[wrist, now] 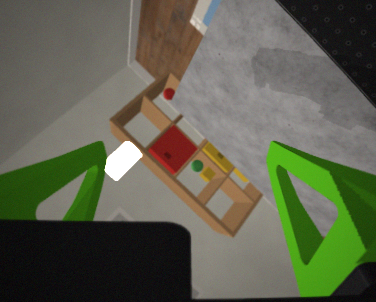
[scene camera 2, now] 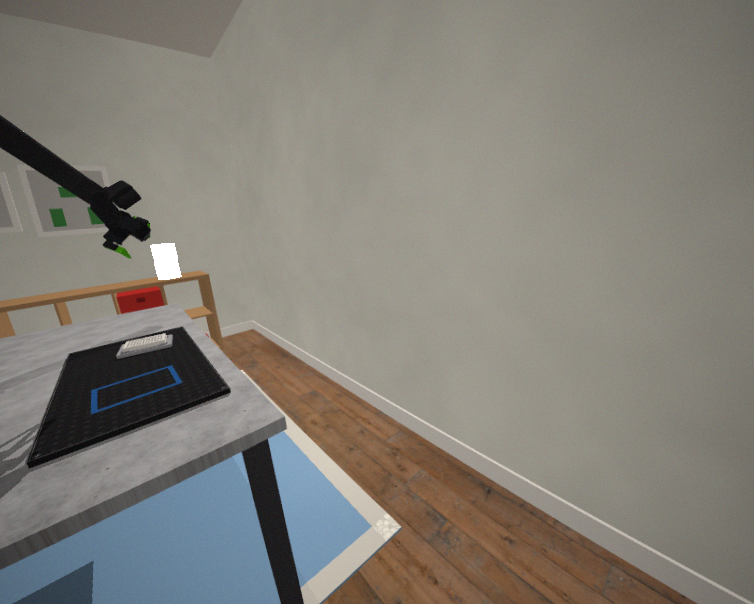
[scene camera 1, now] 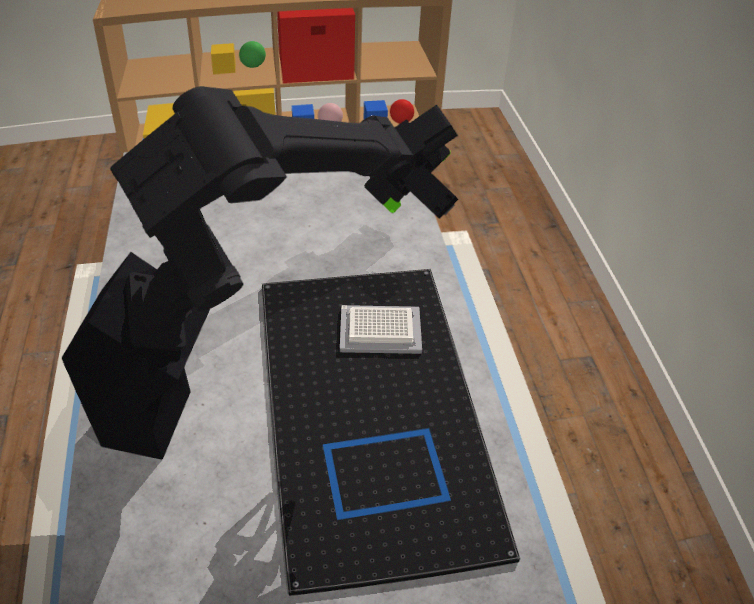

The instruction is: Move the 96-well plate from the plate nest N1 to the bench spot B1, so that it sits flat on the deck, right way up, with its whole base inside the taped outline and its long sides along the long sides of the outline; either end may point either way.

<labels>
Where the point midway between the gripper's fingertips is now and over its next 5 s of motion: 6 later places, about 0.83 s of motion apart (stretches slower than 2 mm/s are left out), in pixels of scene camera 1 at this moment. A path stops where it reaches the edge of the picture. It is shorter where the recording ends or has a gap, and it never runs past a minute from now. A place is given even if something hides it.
My gripper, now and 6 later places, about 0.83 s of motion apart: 415, 176; 405, 229; 388, 280; 382, 298; 381, 311; 378, 324; 380, 321
</labels>
